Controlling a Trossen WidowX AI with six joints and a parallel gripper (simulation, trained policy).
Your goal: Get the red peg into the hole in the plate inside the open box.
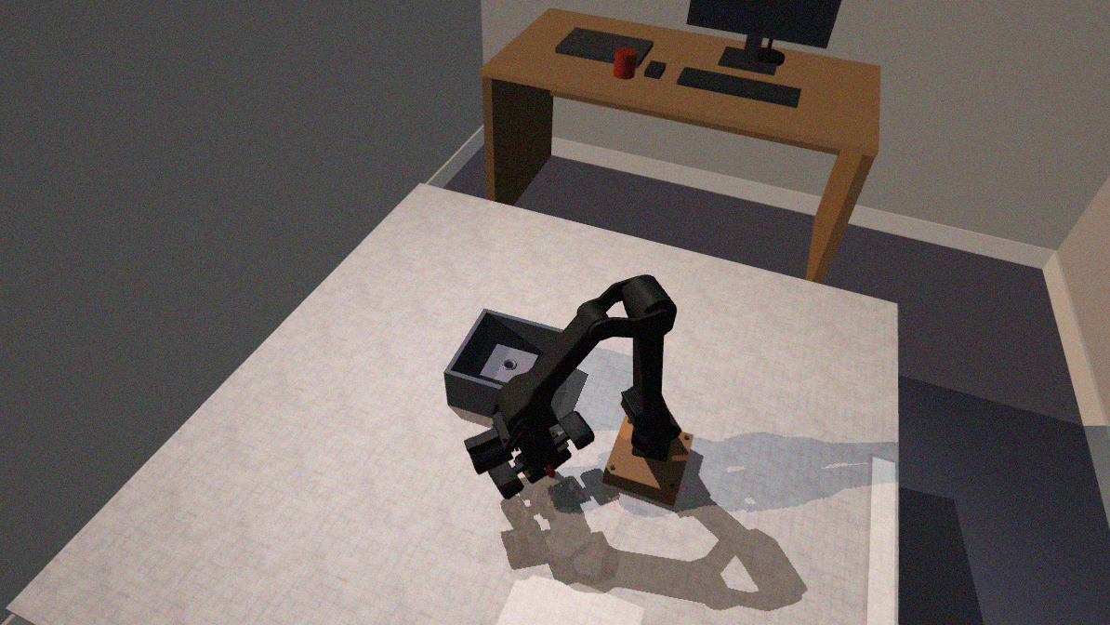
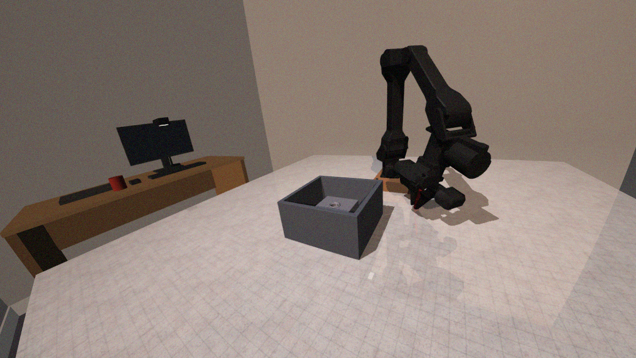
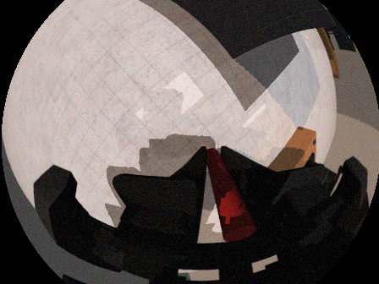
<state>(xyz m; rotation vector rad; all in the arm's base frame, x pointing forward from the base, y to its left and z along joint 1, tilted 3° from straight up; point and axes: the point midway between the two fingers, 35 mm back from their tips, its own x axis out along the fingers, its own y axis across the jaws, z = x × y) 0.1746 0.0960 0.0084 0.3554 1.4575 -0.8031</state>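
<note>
Now: gripper tip 180 mm to the left of the light grey plate, 140 mm short of it and 40 mm below it. Round my gripper tip: red peg (30 mm above, 10 mm to the left); dark grey box (180 mm to the right, 140 mm ahead, 20 mm above).
</note>
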